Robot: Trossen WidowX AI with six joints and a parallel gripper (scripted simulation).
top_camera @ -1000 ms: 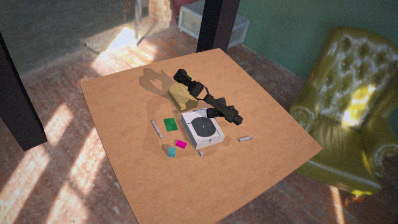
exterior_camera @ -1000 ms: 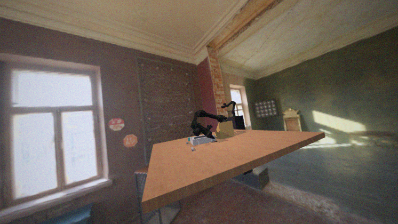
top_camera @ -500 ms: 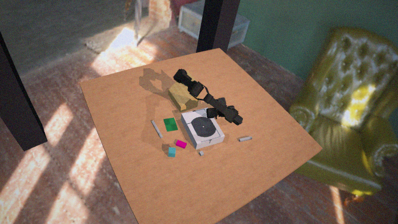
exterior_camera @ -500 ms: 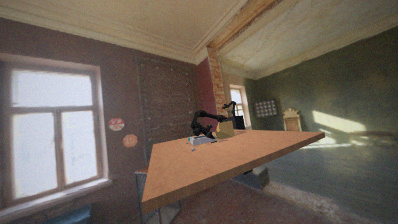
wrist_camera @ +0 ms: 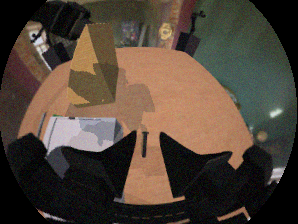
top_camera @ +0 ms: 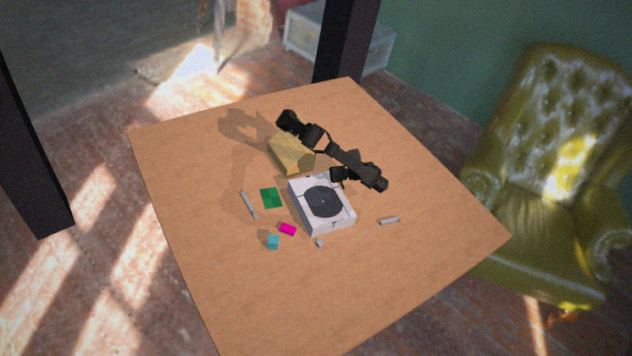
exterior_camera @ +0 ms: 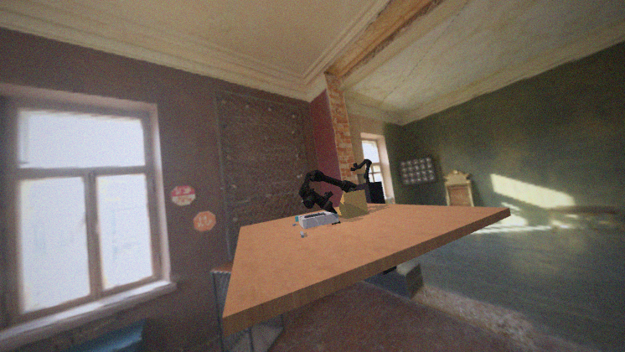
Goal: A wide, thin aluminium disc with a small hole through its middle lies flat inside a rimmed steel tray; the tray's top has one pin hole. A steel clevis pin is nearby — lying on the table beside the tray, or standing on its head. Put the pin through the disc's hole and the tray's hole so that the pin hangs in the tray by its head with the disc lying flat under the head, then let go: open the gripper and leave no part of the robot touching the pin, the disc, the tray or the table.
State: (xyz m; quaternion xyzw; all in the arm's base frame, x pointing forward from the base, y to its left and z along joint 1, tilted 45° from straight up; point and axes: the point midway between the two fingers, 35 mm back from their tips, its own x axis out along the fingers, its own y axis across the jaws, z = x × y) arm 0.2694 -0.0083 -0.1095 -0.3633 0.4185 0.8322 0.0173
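Now: the dark clevis pin 10 mm ahead of my gripper tip and 60 mm below it. The rest, counted from my gripper tip: green tile (80 mm behind, 300 mm to the right, 70 mm below); dark grey disc (70 mm ahead, 170 mm to the right, 10 mm below); rimmed tray (60 mm ahead, 160 mm to the right, 30 mm below).
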